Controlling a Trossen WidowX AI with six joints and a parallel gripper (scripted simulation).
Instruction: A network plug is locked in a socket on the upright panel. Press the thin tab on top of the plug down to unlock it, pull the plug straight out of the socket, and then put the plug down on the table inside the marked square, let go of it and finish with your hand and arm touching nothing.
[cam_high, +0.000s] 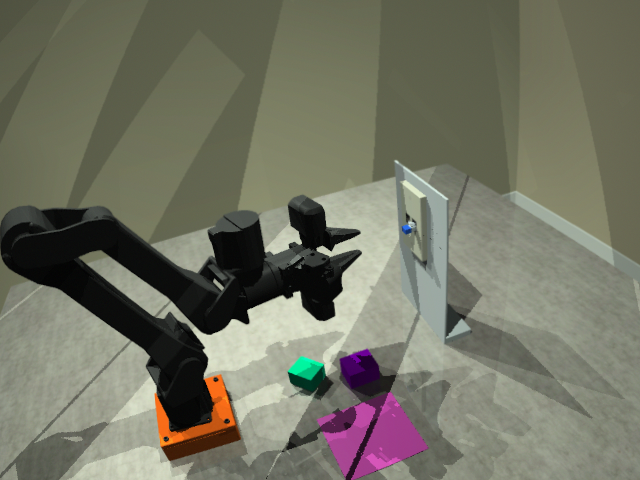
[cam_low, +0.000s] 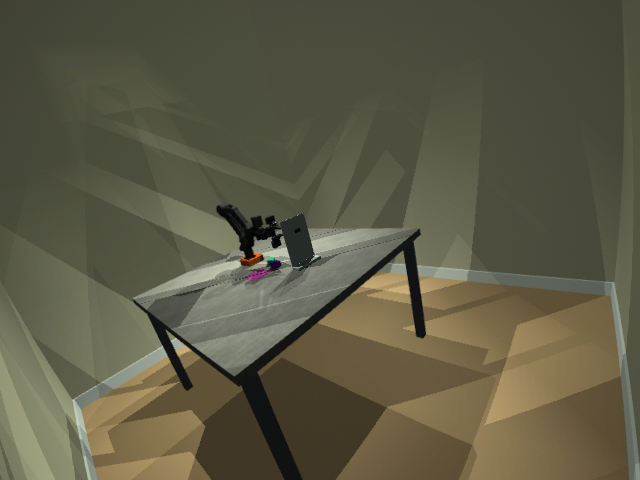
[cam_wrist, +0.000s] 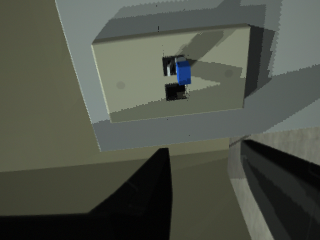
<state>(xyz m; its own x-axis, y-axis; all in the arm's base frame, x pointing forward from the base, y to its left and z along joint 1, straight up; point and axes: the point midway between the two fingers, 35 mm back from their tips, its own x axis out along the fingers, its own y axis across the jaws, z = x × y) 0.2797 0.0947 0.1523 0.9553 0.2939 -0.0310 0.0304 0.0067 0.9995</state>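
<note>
Right now my gripper tip is 90 mm short of the network plug. The rest, counted from my gripper tip: green block 170 mm below, 130 mm behind, 70 mm to the right; purple block 170 mm below, 90 mm to the right, 50 mm behind; upright panel 110 mm ahead, 70 mm below, 10 mm to the left.
</note>
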